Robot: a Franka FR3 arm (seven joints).
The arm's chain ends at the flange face. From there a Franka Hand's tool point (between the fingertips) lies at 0.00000 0.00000 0.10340 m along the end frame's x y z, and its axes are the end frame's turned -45 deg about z.
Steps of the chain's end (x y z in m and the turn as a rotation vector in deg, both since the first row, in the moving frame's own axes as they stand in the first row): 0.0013, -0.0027, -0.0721, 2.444, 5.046, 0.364; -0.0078, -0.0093, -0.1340, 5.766, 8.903, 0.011; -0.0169, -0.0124, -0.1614, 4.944, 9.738, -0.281; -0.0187, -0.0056, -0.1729, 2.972, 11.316, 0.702; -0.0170, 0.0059, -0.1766, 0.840, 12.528, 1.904
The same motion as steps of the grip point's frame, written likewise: 0.0124, 0.0024, -0.0726, -1.840, 5.296, 0.364; 0.0197, -0.0081, -0.1358, -2.218, 10.373, 0.011; 0.0155, -0.0147, -0.1633, -3.390, 10.382, -0.281; 0.0088, -0.0065, -0.1750, -5.900, 10.103, 0.702; 0.0005, 0.0072, -0.1791, -8.265, 9.453, 1.904
